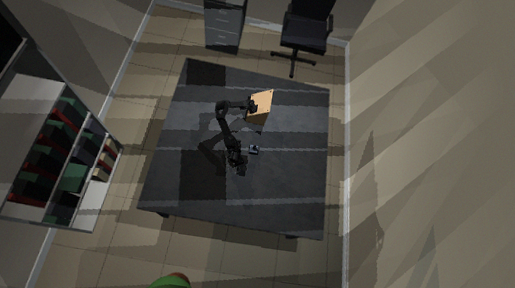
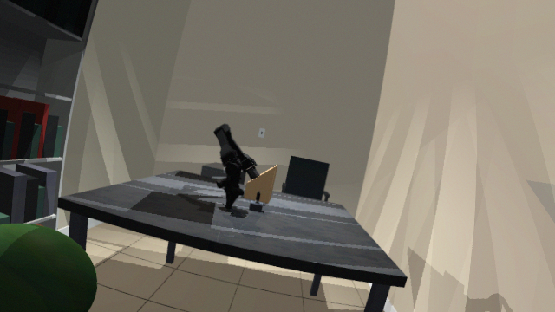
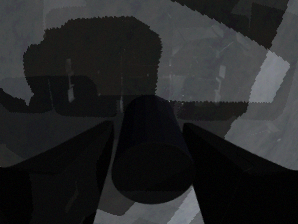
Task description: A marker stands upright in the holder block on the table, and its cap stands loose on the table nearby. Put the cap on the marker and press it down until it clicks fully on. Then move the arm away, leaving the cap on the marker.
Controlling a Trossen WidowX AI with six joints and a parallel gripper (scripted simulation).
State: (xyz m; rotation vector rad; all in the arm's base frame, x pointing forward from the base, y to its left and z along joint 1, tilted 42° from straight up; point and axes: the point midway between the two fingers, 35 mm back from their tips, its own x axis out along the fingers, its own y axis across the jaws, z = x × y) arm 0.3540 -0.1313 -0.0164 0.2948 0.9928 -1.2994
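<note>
Right now my gripper tip is 130 mm to the right of the holder block and 80 mm past it. Also, from my gripper tip: marker cap 10 mm above.
</note>
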